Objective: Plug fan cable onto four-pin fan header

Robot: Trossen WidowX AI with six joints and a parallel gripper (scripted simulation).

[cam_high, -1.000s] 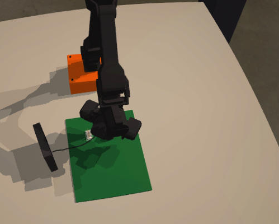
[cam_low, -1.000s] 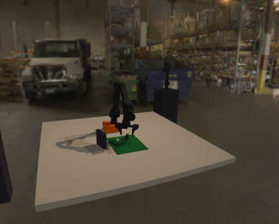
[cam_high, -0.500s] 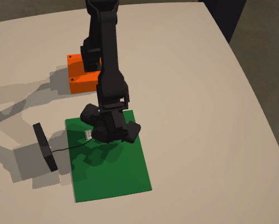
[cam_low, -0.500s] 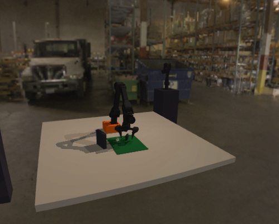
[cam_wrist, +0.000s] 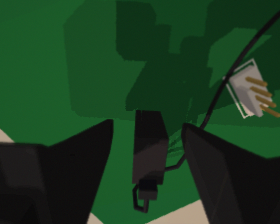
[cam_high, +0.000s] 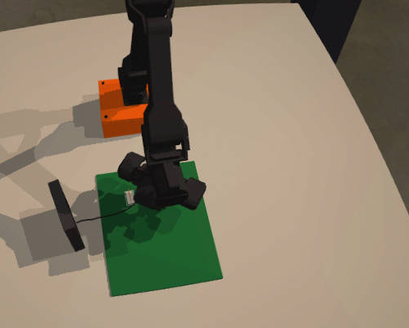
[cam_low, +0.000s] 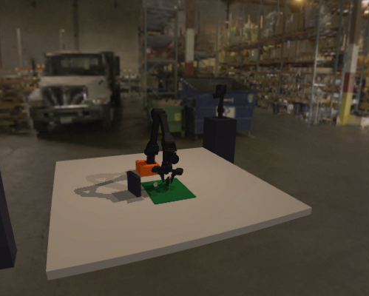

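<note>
Right now my gripper tip is 70 mm to the left of the white four-pin fan header, 20 mm past it and 20 mm above it. The rest, counted from my gripper tip: black fan 210 mm to the right, 40 mm above, 30 mm ahead; then green board 60 mm ahead, 30 mm to the right, 30 mm below; then black plug 10 mm behind, 10 mm above.
</note>
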